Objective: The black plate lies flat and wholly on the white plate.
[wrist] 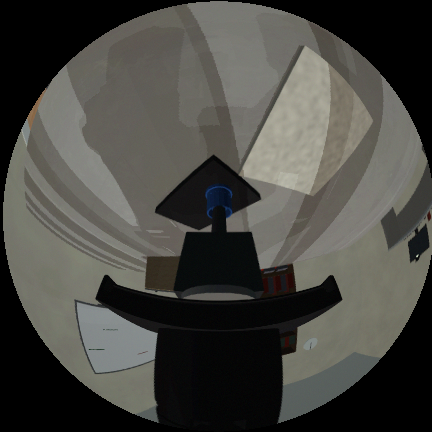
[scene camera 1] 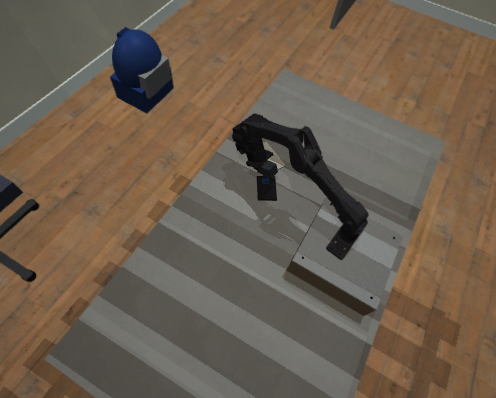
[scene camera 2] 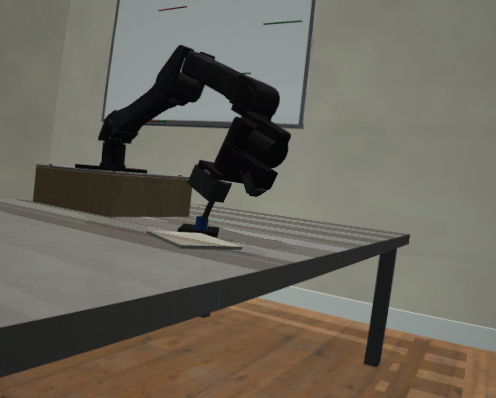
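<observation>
My suction cup [scene camera 2: 201,224] is stuck to a black plate [wrist: 186,203], and the black plate is still resting on the table. There's a white plate [scene camera 2: 184,240] on the table too.
</observation>
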